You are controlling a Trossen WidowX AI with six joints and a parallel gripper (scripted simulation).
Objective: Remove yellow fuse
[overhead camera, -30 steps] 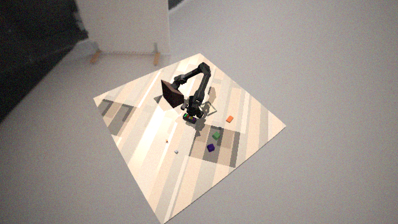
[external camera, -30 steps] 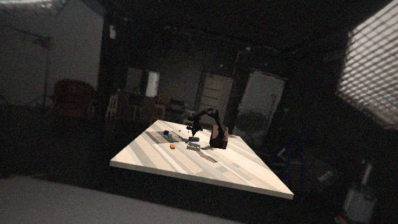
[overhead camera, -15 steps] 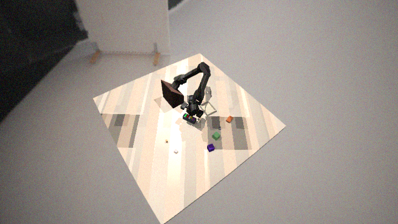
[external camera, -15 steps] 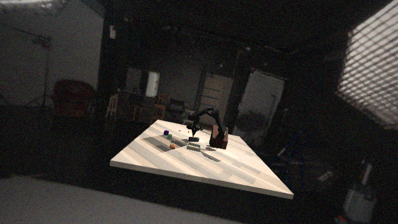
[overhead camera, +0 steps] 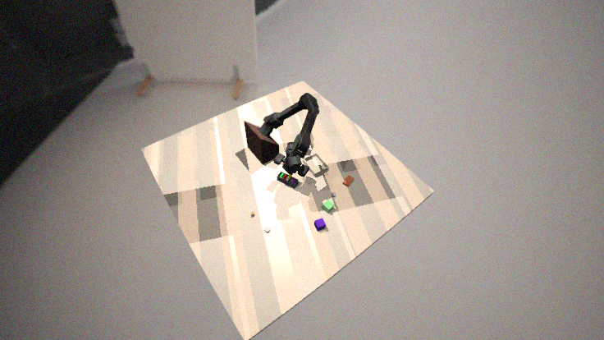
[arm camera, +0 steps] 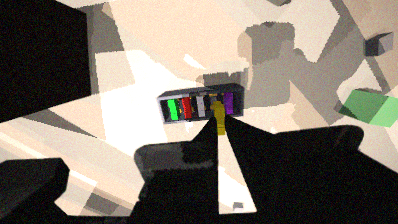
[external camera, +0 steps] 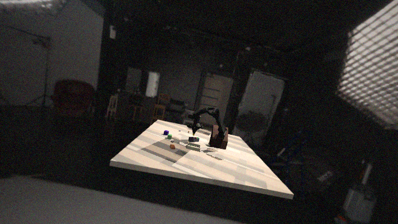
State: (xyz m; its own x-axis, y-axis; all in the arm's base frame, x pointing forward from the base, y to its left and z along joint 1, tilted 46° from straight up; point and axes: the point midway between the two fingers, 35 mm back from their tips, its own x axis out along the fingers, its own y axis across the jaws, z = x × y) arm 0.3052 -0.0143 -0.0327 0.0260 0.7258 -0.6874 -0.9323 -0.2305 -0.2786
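Right now my gripper tip is 1 cm past the white tray, 20 cm to the right of it and 8 cm above it. From my gripper tip the other things lie so: purple fuse 2 cm ahead, 1 cm to the left, 6 cm below; then red fuse 4 cm behind, 1 cm to the right, 6 cm below; then yellow fuse 1 cm below.
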